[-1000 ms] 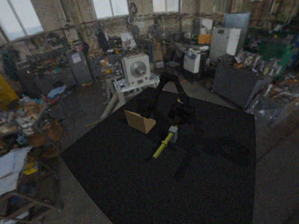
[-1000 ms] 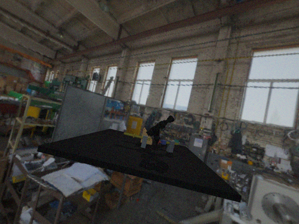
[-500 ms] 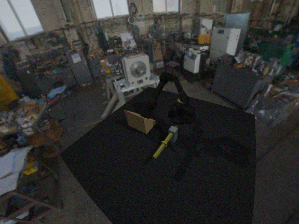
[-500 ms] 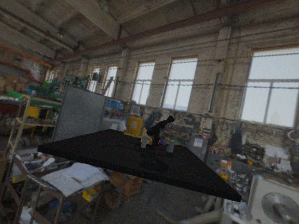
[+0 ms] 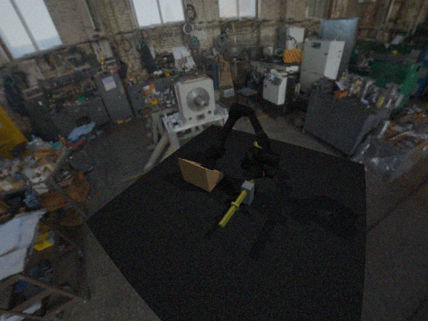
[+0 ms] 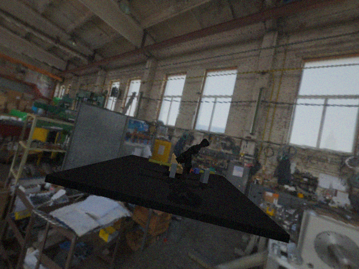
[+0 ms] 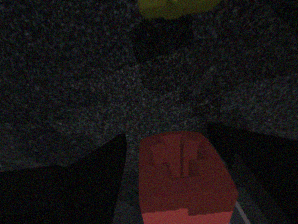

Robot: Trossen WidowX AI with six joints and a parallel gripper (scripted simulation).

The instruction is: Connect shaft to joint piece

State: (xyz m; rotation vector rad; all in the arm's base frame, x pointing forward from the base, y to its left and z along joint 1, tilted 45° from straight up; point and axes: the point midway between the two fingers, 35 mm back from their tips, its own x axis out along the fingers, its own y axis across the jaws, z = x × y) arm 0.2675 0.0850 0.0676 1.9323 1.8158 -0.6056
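Now: gripper tip 1 cm to the right of the red square joint piece and 4 cm below it.
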